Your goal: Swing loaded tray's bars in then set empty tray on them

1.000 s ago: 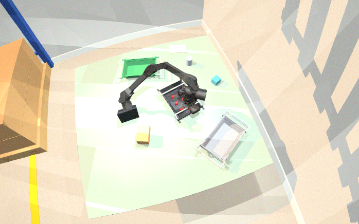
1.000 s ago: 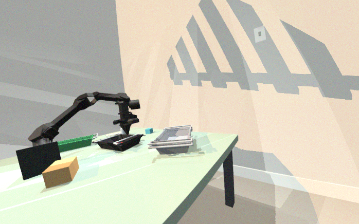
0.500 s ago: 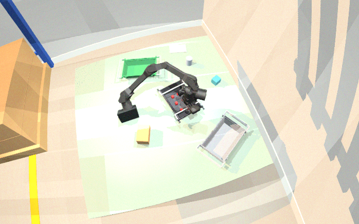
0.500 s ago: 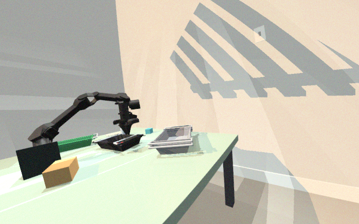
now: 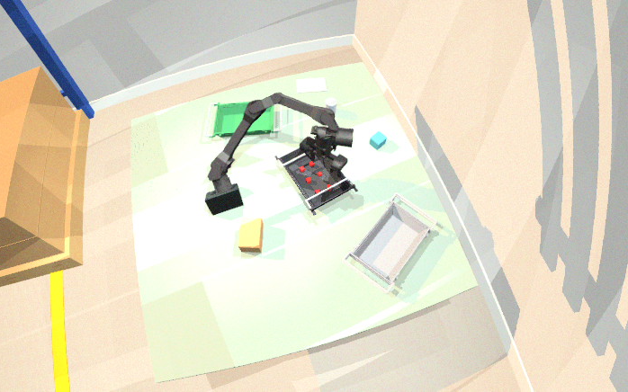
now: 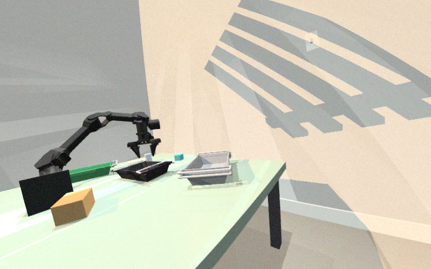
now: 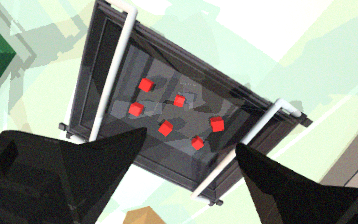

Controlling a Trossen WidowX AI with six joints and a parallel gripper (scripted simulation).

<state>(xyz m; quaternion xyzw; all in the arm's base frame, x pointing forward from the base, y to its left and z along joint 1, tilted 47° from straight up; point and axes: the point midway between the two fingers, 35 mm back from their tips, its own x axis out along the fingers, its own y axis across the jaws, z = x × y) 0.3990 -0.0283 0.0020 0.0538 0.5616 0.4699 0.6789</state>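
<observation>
Right now the green tray is 400 mm to the left of my gripper tip, 240 mm behind it and 60 mm below it. Also, from my gripper tip: grey cylinder: 350 mm to the left, 160 mm ahead, 70 mm below; tan block: 340 mm behind, 160 mm to the right, 70 mm below; teal cube: 300 mm ahead, 100 mm to the left, 80 mm below.
</observation>
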